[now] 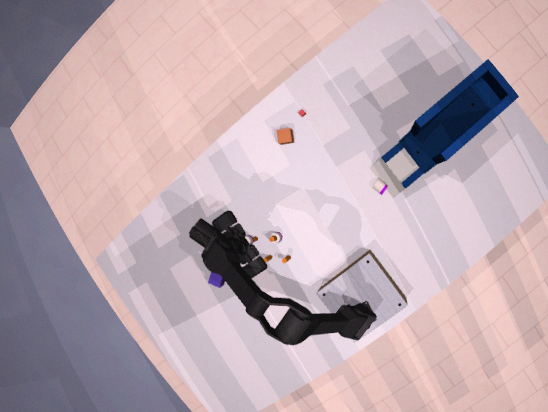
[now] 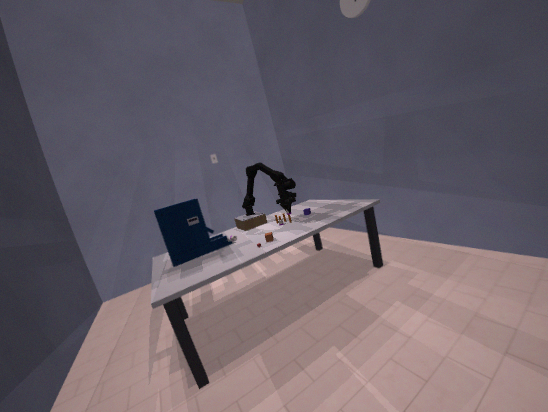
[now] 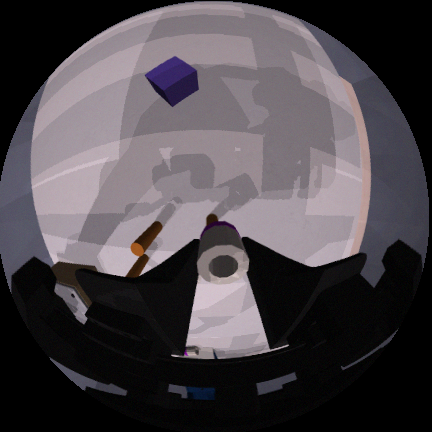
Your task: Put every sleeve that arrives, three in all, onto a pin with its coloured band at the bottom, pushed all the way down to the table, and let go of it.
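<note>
My gripper (image 1: 245, 241) (image 2: 288, 211) (image 3: 220, 243) is shut on a pale sleeve (image 3: 222, 245), held roughly upright with its purple band downward. Part of an orange-brown pin (image 3: 212, 218) shows just past the banded end; whether its tip is inside the sleeve is hidden. Several orange pins stand in a group, among them one front pin (image 1: 286, 259) and another pin (image 3: 147, 239). A second sleeve (image 1: 278, 237) (image 2: 281, 223) is around a pin beside the gripper; its band is hard to make out. A third sleeve (image 1: 379, 185) (image 2: 232, 239) with a magenta band lies on its side at the chute's foot.
A blue chute (image 1: 435, 111) (image 2: 180, 232) with a pale end stands on the table. The arm's base is on a brown-sided box (image 1: 388, 276) (image 2: 251, 223). A purple block (image 1: 216, 279) (image 2: 307, 211) (image 3: 173, 81), an orange block (image 1: 285, 136) (image 2: 269, 237) and a small red cube (image 1: 302, 113) (image 2: 259, 245) lie about.
</note>
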